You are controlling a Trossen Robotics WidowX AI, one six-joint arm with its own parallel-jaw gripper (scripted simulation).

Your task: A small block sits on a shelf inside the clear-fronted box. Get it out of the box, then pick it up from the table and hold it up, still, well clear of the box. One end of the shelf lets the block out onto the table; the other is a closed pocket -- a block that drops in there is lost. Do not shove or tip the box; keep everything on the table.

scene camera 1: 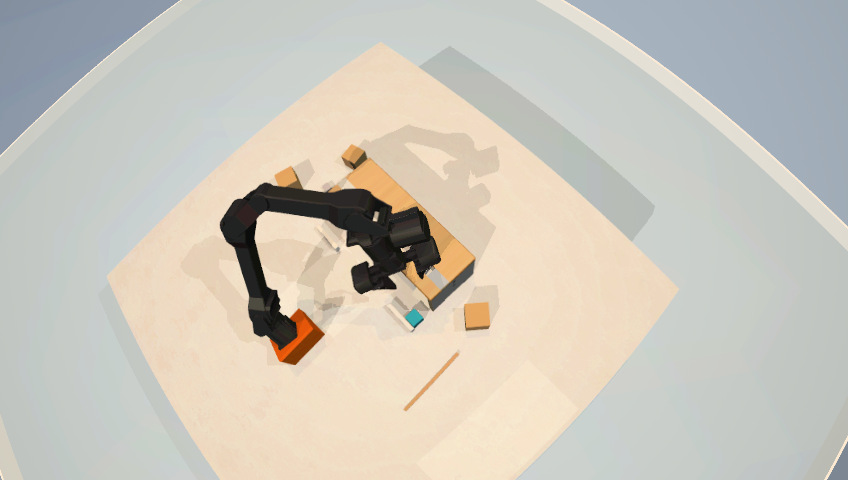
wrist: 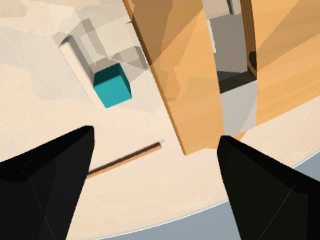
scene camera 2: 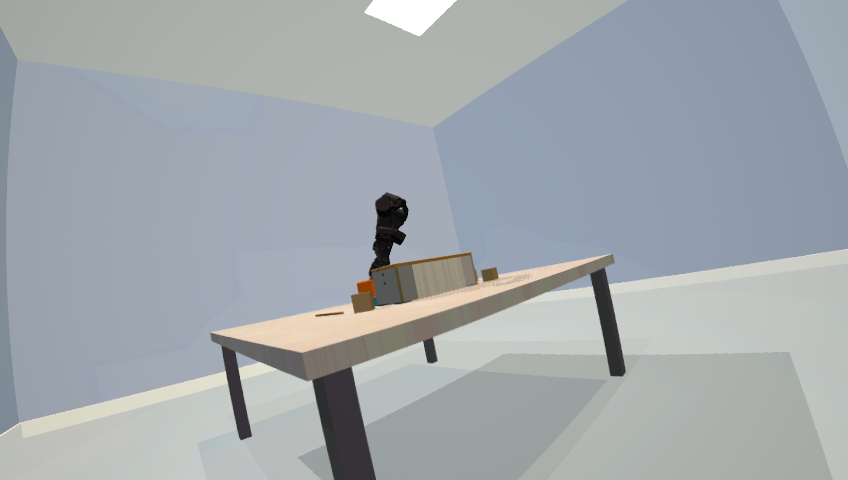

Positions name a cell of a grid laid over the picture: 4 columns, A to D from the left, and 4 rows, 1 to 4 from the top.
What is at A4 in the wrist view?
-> My gripper.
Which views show my gripper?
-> Scene camera 1, the wrist view and scene camera 2: all of them.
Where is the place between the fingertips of my gripper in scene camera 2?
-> B3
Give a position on a teal block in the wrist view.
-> B2
